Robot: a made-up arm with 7 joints. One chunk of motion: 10 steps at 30 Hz.
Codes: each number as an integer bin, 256 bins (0 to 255) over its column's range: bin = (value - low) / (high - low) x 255, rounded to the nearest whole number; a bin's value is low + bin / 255 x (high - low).
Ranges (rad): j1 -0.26..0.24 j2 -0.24..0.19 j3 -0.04..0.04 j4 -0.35..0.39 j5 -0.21..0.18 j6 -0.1..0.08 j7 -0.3..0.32
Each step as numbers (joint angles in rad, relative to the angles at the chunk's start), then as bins.
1 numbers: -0.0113 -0.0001 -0.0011 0.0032 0.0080 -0.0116 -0.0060
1 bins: 127 142 124 122 143 125 121
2 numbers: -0.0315 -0.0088 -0.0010 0.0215 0.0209 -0.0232 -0.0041
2 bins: 117 137 124 128 151 109 122
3 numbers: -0.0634 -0.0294 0.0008 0.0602 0.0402 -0.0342 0.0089
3 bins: 100 125 130 141 164 93 127
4 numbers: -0.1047 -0.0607 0.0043 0.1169 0.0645 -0.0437 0.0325
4 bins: 79 106 141 161 179 80 137
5 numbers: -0.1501 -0.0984 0.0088 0.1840 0.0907 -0.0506 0.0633
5 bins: 56 84 156 184 197 70 149
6 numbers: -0.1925 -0.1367 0.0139 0.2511 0.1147 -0.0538 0.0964
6 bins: 34 61 172 207 212 65 163
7 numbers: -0.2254 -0.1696 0.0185 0.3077 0.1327 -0.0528 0.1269
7 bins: 18 42 186 227 224 67 176
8 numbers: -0.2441 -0.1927 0.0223 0.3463 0.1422 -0.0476 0.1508
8 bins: 8 28 199 240 230 74 185
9 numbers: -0.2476 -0.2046 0.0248 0.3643 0.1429 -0.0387 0.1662
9 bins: 6 21 207 246 231 87 192
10 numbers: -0.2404 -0.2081 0.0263 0.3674 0.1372 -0.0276 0.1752
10 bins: 10 19 211 247 227 103 195
